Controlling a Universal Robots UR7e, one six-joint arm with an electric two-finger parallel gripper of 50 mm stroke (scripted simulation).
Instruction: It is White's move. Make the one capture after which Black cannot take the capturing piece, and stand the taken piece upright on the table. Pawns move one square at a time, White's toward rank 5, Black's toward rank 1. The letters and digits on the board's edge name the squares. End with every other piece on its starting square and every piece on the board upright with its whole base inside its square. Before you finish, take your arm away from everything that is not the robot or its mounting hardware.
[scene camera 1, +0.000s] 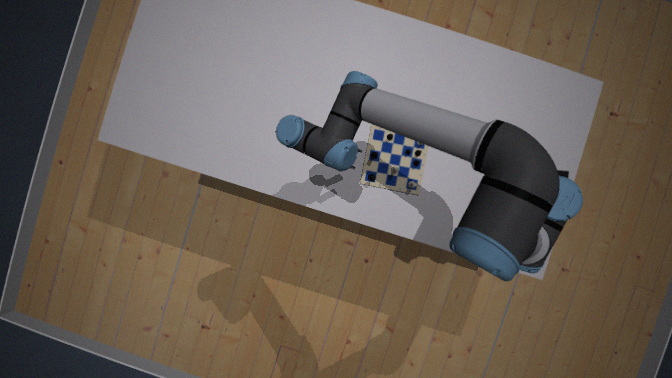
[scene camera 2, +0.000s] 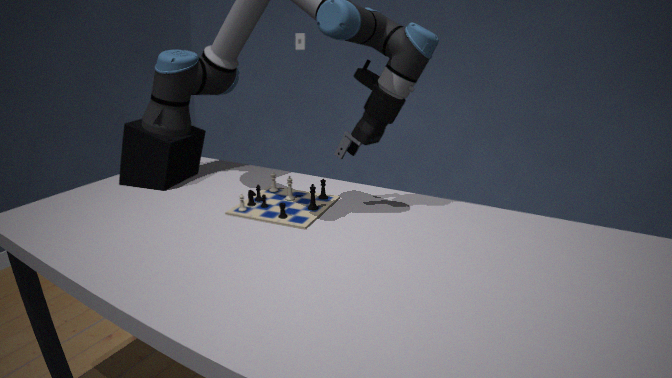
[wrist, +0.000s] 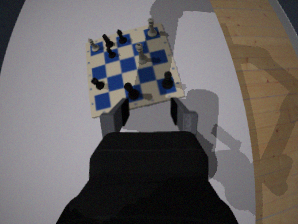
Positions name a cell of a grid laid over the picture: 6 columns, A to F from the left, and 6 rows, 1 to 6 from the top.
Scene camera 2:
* gripper: D3
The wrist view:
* gripper: D3
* blue-and-cream chessboard: C3
